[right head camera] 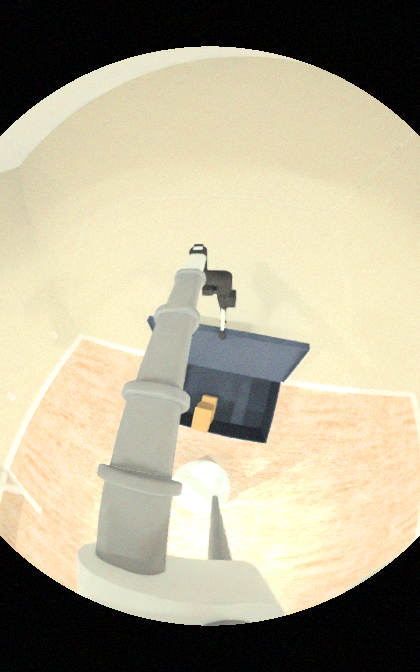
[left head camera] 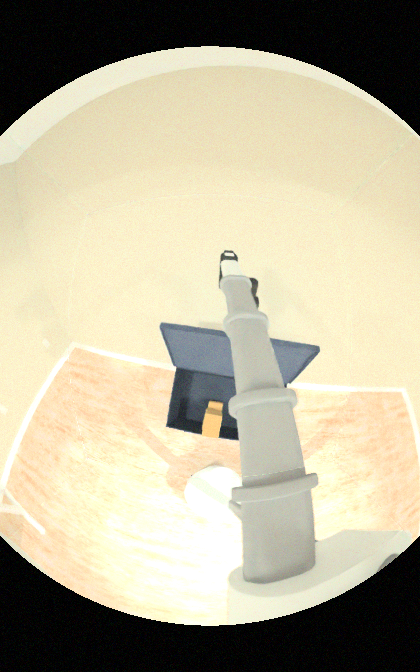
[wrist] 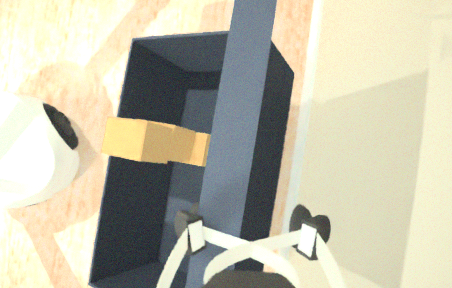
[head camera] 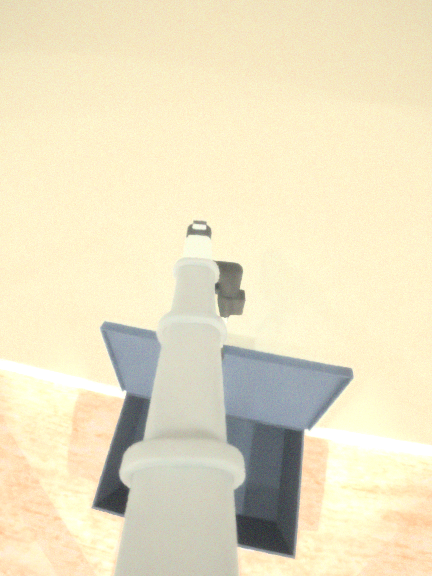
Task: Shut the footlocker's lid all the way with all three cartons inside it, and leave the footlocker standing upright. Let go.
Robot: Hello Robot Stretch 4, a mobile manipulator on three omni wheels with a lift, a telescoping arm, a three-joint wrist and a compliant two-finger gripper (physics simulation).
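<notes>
The blue footlocker (head camera: 291,485) (left head camera: 181,400) (right head camera: 272,410) (wrist: 135,215) stands upright on the floor by the wall. Its lid (head camera: 280,385) (left head camera: 200,350) (right head camera: 245,352) (wrist: 240,100) is raised and open. Orange cartons (left head camera: 212,424) (right head camera: 202,417) (wrist: 125,139) stand in a row inside; the front one overlaps the front rim in view. They overlap, so their number is unclear, and the arm hides them in the head view. My gripper (right head camera: 223,332) (wrist: 247,220) is open and empty at the lid's upper edge. In the wrist view, its fingertips stand apart on either side of the lid's edge; contact is unclear.
My telescoping arm (head camera: 185,400) (left head camera: 255,360) (right head camera: 165,350) extends above the footlocker and hides part of it. The pale wall (head camera: 300,200) (wrist: 370,175) rises close behind the lid. A white rounded body (left head camera: 214,487) (right head camera: 202,482) (wrist: 30,150) stands on the floor in front of the footlocker.
</notes>
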